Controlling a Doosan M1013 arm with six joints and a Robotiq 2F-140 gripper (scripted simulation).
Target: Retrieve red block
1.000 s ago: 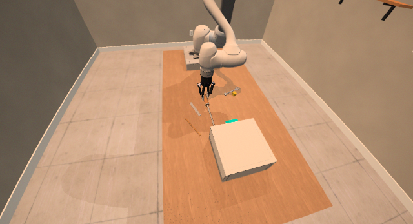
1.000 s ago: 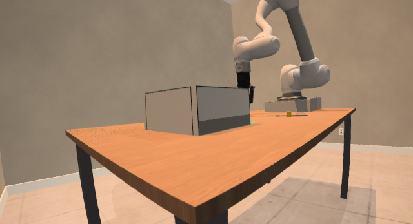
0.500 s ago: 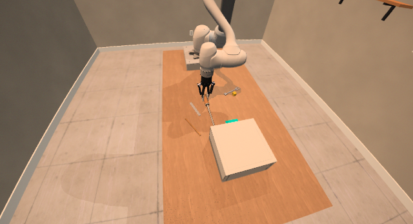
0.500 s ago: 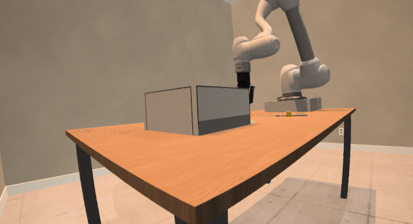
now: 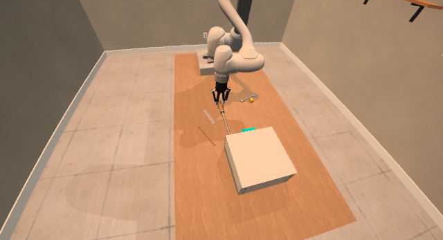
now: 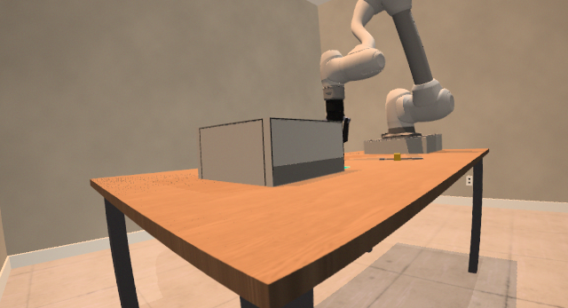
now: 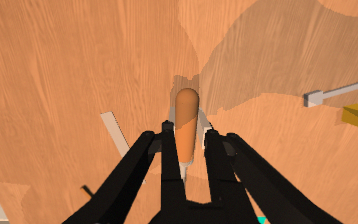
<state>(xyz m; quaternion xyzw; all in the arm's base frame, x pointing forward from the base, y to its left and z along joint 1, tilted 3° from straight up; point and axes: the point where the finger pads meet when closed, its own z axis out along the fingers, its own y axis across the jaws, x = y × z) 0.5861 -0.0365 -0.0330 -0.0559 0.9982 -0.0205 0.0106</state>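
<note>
My hand is 26 cm short of the teal square, 17 cm to the right of it and 4 cm above it. Also, from my hand: flat grey strip 8 cm ahead, 9 cm to the right, 4 cm below; yellow cube 4 cm behind, 25 cm to the left, 3 cm below; screwdriver 13 cm ahead, 5 cm to the left, 2 cm below.
</note>
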